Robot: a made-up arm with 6 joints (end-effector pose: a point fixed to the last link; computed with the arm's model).
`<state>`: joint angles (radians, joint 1 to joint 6).
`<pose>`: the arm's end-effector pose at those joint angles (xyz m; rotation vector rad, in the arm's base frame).
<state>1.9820 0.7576 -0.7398 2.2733 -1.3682 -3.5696</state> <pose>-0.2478 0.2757 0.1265 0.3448 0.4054 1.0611</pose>
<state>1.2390 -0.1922 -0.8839 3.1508 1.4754 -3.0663</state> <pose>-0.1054 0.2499 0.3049 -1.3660 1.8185 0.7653</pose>
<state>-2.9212 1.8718 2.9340 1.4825 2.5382 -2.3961</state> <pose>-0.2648 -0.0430 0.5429 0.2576 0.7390 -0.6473</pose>
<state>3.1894 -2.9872 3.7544 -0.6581 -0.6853 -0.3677</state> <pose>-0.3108 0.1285 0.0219 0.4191 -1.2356 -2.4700</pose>
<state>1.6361 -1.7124 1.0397 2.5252 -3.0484 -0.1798</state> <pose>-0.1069 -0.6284 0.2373 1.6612 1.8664 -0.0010</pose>
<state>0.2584 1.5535 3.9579 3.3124 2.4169 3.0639</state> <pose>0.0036 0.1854 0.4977 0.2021 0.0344 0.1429</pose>
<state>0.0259 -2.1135 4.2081 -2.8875 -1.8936 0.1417</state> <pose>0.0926 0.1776 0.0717 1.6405 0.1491 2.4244</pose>
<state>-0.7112 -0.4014 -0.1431 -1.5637 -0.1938 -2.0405</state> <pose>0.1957 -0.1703 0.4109 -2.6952 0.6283 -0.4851</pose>
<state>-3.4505 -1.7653 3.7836 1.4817 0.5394 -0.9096</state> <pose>-0.0870 0.0447 0.1050 0.7412 0.3543 -2.6407</pose>
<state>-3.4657 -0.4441 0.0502 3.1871 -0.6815 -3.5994</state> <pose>-0.2259 -0.1148 0.6465 1.7513 0.2426 2.5839</pose>
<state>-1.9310 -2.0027 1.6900 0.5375 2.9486 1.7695</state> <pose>0.0254 0.5087 -0.1213 -1.2173 0.9405 -1.7582</pose>
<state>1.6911 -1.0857 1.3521 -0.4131 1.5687 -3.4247</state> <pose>0.2186 -0.4271 0.6459 0.9778 0.4040 -1.0579</pose>
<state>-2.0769 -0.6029 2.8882 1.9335 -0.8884 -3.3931</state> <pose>0.2552 0.3279 0.2017 -1.2486 -1.0145 1.9815</pose>
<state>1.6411 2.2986 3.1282 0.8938 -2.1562 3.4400</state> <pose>0.0902 0.3333 0.4036 1.7258 0.6555 -0.7512</pose>
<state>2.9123 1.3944 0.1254 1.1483 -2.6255 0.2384</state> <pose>-0.4973 0.1923 0.0275 -2.3842 -0.8020 -1.0675</pose>
